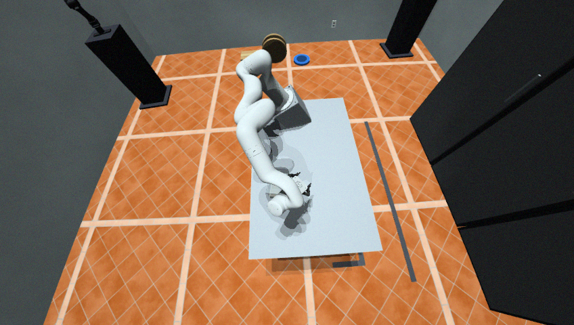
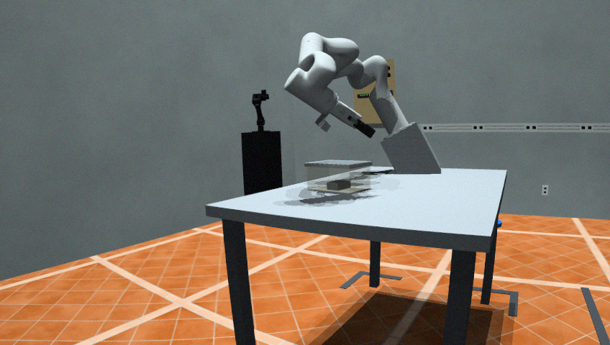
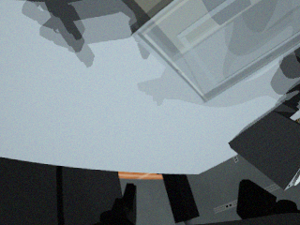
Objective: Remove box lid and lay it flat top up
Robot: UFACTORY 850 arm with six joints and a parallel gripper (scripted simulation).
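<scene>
The lid lies 40 mm behind my hand, 130 mm to the right of it and 120 mm below it. The rest, counted from my hand: clear box (40 mm behind, 130 mm to the right, 170 mm below).
</scene>
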